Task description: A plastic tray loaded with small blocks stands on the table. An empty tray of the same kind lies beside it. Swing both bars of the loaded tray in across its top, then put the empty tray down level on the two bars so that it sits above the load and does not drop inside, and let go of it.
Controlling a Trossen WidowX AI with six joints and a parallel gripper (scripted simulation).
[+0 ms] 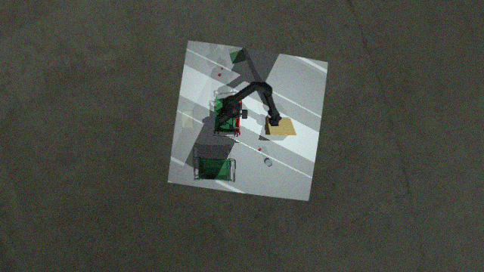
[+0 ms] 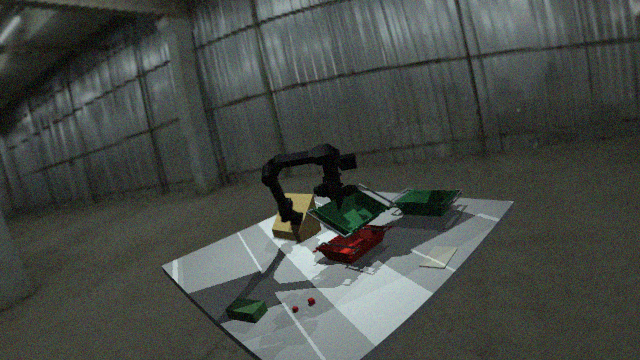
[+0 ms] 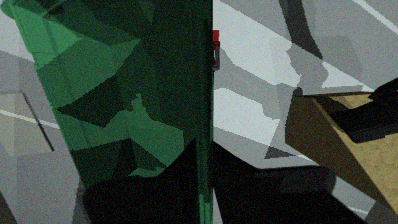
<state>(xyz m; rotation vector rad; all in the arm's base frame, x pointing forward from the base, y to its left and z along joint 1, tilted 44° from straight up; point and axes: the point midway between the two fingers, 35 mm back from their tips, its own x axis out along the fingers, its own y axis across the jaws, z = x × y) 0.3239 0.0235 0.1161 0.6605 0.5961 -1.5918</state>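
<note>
Now: the green tray 8 cm ahead of my gripper tip and 1 cm to the right of it. The rest, counted from my gripper tip: pale flat card 43 cm ahead, 18 cm below; dark green box 4 cm behind, 54 cm to the right, 16 cm below; grey cylinder 27 cm behind, 39 cm to the left, 15 cm below.
</note>
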